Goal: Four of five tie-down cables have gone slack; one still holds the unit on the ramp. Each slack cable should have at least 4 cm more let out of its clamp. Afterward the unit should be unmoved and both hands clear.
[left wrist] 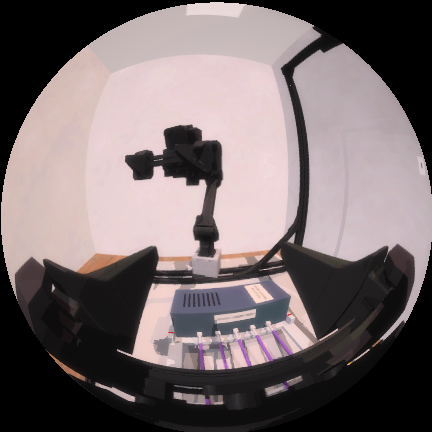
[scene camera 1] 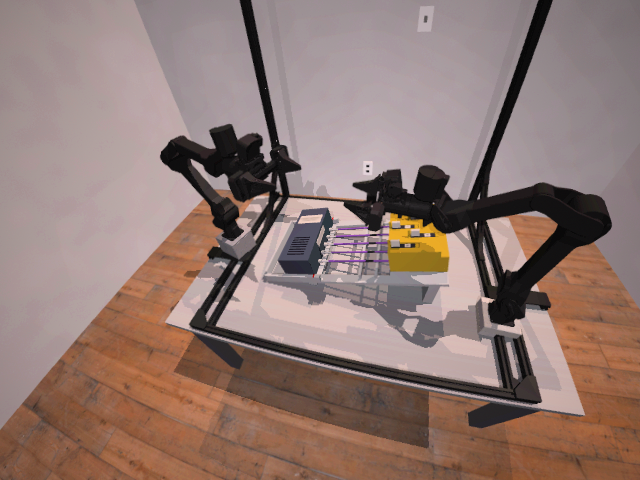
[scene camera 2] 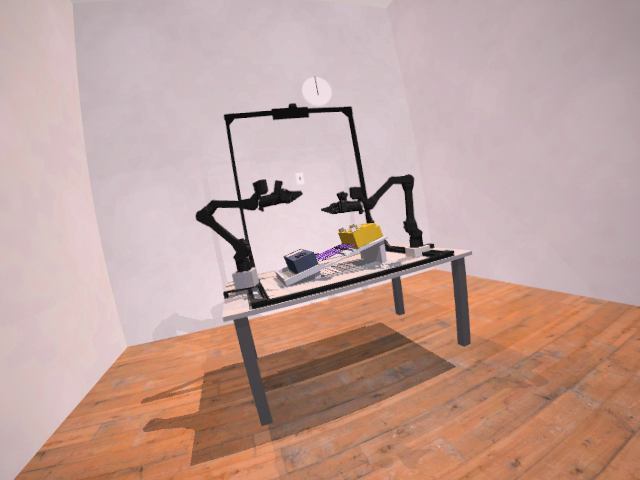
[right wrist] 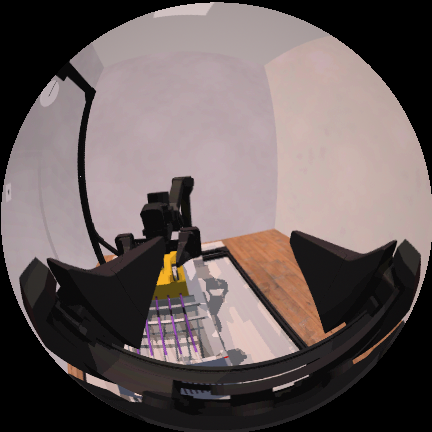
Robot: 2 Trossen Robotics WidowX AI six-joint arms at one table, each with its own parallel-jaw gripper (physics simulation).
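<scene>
The dark blue unit [scene camera 1: 305, 242] [scene camera 2: 300, 260] [left wrist: 230, 310] sits low on the white sloping ramp [scene camera 1: 356, 280] [scene camera 2: 297, 278]. Several purple cables [scene camera 1: 354, 252] [left wrist: 222, 350] [right wrist: 172, 330] run from its white connectors up to the yellow block [scene camera 1: 418, 258] [scene camera 2: 368, 235] [right wrist: 172, 289]. Grey-white clamps [scene camera 1: 396, 243] stand on the block; the left arm hides part of it in scene camera 1. I cannot tell which cable is taut. My left gripper [scene camera 1: 349, 194] [scene camera 2: 323, 209] is open and empty above the cables. My right gripper [scene camera 1: 286, 177] [scene camera 2: 300, 194] [right wrist: 229, 240] is open and empty, high above the unit's side.
A black frame [scene camera 1: 351, 363] [scene camera 2: 356, 280] runs along the table's edges, with tall posts at the back. A grey support [scene camera 2: 373, 253] stands under the ramp's high end. The two arms' bases [scene camera 1: 237, 243] [scene camera 1: 498, 324] stand at the table's left and right ends.
</scene>
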